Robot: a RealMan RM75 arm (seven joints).
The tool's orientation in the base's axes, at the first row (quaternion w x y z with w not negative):
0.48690 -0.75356 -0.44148 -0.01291
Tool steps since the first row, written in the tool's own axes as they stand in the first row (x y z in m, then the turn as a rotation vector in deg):
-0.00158 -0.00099 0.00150 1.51 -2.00 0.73
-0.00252 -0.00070 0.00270 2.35 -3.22 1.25
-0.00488 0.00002 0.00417 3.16 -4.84 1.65
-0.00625 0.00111 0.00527 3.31 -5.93 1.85
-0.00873 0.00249 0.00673 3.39 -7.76 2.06
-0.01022 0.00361 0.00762 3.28 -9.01 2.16
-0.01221 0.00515 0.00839 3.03 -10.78 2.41
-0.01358 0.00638 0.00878 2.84 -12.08 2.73
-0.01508 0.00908 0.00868 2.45 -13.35 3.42
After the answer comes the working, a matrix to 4 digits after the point.
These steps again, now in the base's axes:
-0.00225 0.00022 -0.00078 -0.73 1.80 1.74
-0.00312 0.00046 -0.00205 -1.26 2.90 2.73
-0.00467 -0.00008 -0.00440 -2.03 3.95 4.05
-0.00522 -0.00030 -0.00638 -2.76 4.35 4.80
-0.00640 -0.00102 -0.00926 -4.04 4.80 6.05
-0.00691 -0.00148 -0.01120 -4.99 4.98 6.85
-0.00740 -0.00242 -0.01362 -6.45 5.24 7.88
-0.00756 -0.00319 -0.01533 -7.58 5.53 8.57
-0.00660 -0.00461 -0.01790 -8.96 5.96 8.95

The tool's axes in the first row as the columns of a matrix, in the base's axes (rounded; the answer above uses it unrounded):
0.6099 0.6779 -0.4105
0.6528 -0.1360 0.7452
0.4494 -0.7224 -0.5255

